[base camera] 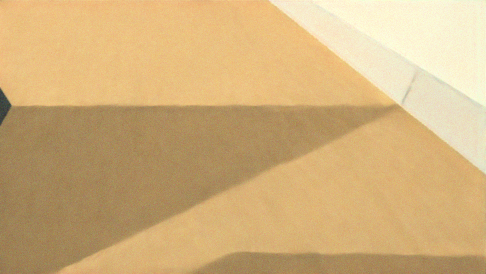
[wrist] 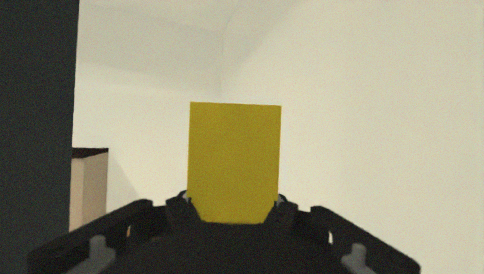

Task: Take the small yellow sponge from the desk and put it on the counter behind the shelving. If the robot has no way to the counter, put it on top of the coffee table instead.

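Places are measured from the arm's base along level axes (x right, y ahead, z up), in metres.
Pixels of known places: gripper, fingertip midpoint: [wrist: 232, 197].
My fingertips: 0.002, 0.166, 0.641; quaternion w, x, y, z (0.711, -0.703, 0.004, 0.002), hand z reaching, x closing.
Behind a point stands the place of what it marks, as x, y, z.
The yellow sponge [wrist: 234, 160] {0.002, 0.130, 0.678} is upright between the fingertips in the middle of the wrist view. My gripper [wrist: 232, 197] {0.002, 0.166, 0.641} is shut on it, one black finger on each side, and the sponge's lower end is hidden by the gripper. The gripper does not show in the base camera view. The desk, the counter and the coffee table cannot be made out in either view.
A tall dark panel [base camera: 3, 106] {-0.491, 0.575, -0.380} [wrist: 35, 125] {-0.450, 0.442, 0.700} stands at the left, close by in the wrist view. Beyond it is a light box-like piece with a dark top [wrist: 94, 192] {-1.261, 1.779, 0.129}. Pale walls [wrist: 390, 125] {0.405, 0.475, 0.740} meet behind. The orange-tan floor [base camera: 175, 55] {-0.195, 0.859, -0.396} carries shadows and meets a white baseboard [base camera: 370, 60] {0.309, 0.747, -0.350}.
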